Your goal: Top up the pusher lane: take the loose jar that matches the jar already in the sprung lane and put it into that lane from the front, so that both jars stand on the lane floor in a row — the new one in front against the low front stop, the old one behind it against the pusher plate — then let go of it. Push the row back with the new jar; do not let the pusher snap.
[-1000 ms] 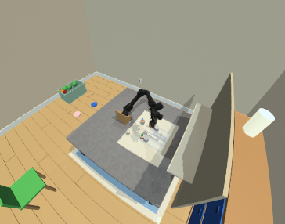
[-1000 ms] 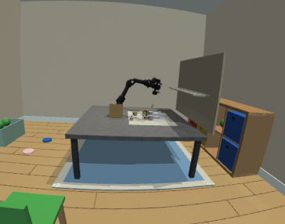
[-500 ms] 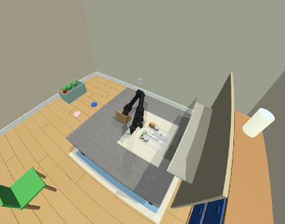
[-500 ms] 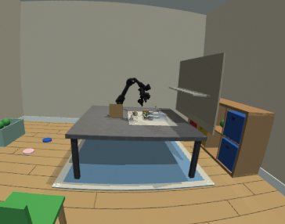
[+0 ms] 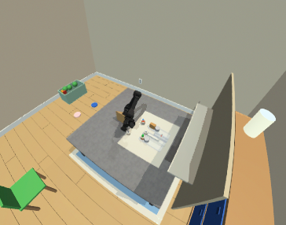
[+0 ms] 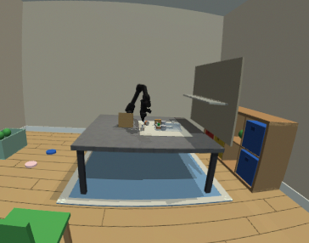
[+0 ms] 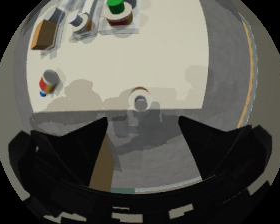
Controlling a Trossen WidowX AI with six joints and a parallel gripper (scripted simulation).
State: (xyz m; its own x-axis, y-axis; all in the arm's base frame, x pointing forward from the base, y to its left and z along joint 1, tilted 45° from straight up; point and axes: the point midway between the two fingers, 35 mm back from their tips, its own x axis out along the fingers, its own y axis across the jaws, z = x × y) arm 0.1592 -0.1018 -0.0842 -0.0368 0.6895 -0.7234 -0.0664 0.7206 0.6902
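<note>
Now: the brown box 180 mm ahead of my gripper tip, 260 mm to the left of it and 70 mm below it. The rest, counted from my gripper tip: lane: 320 mm ahead, 160 mm to the left, 80 mm below.
</note>
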